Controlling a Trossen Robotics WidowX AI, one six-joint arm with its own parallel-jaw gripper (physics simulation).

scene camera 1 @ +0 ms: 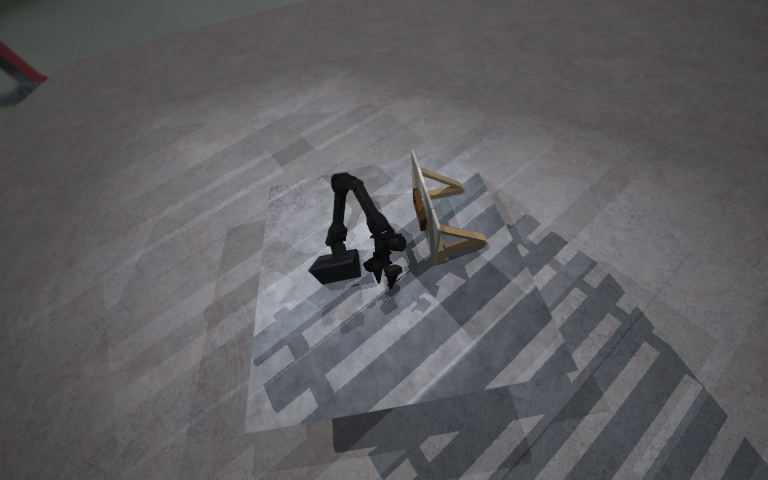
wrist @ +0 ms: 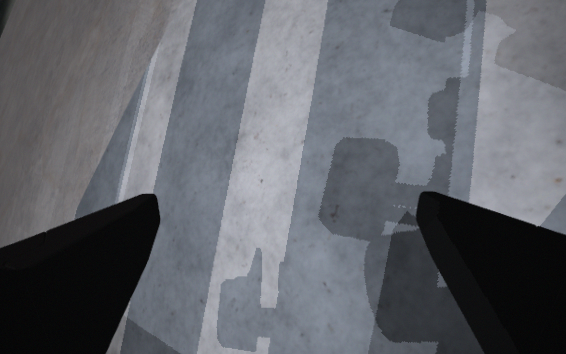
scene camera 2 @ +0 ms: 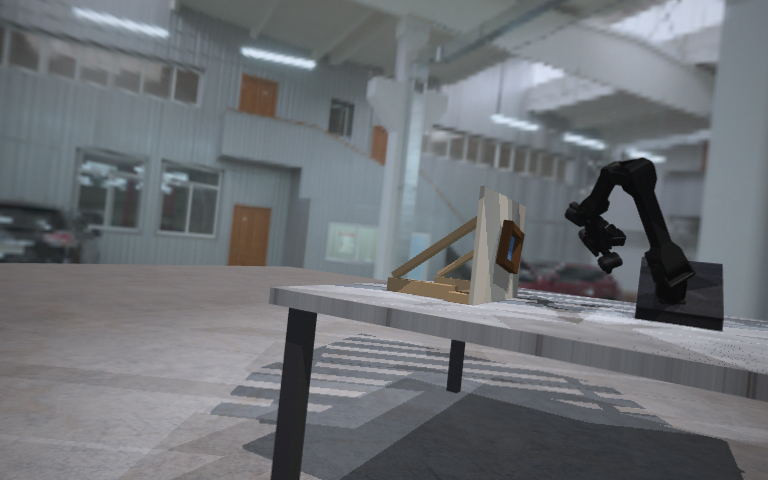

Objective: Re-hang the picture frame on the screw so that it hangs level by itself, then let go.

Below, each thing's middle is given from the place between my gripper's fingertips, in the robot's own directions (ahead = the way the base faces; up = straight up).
My gripper is now 310 mm to the right of the pale upright board (scene camera 2: 490, 282), 290 mm short of it and 10 mm below it. Round my hand: wooden stand (scene camera 2: 454, 290) (420 mm ahead, 300 mm to the left, 20 mm below).
